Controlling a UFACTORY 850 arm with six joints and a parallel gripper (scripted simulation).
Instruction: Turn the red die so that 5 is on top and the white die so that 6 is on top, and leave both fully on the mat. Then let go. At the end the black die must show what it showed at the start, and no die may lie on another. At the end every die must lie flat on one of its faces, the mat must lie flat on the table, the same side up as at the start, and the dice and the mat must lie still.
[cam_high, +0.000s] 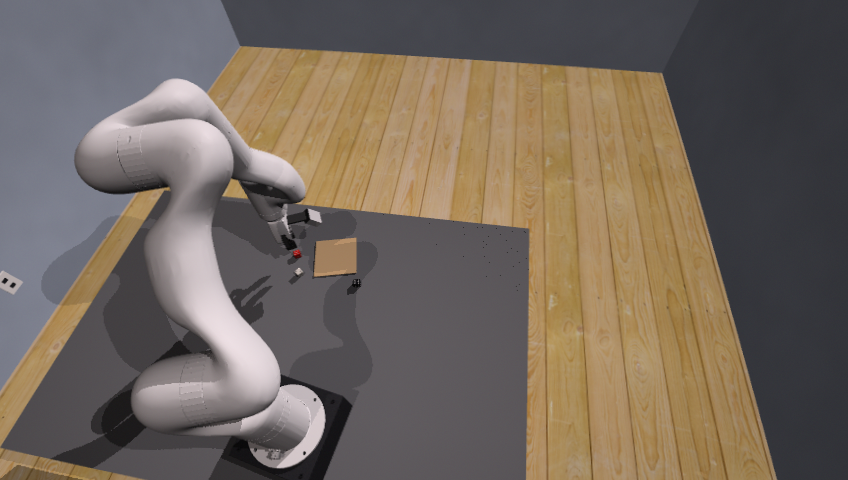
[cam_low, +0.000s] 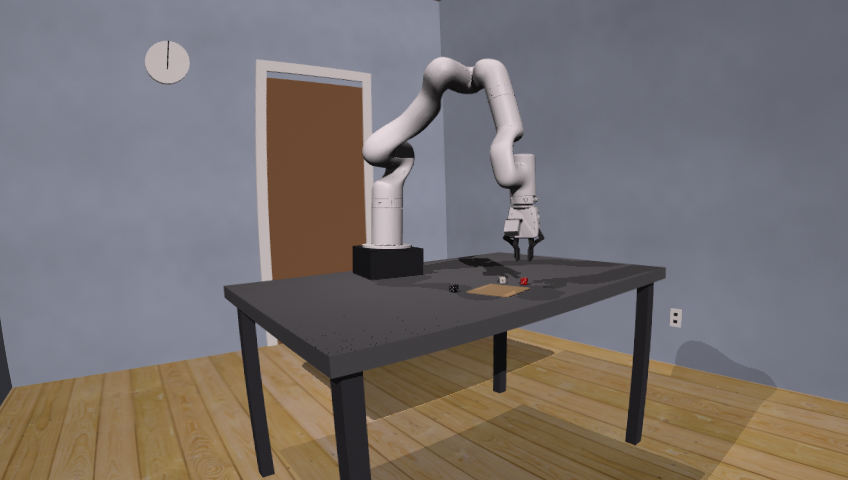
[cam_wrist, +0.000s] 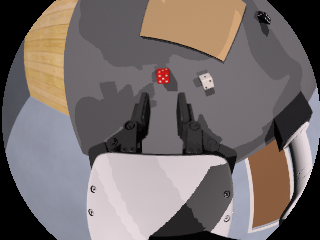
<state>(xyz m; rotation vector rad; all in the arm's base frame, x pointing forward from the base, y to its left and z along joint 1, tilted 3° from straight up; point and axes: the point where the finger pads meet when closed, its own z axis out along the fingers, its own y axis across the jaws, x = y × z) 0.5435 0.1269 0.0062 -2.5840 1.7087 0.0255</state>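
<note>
Right now the red die is 90 mm below my hand. Also, from my hand: tan mat (130 mm to the right, 100 mm below); white die (70 mm behind, 20 mm to the right, 90 mm below); black die (100 mm behind, 220 mm to the right, 90 mm below).
</note>
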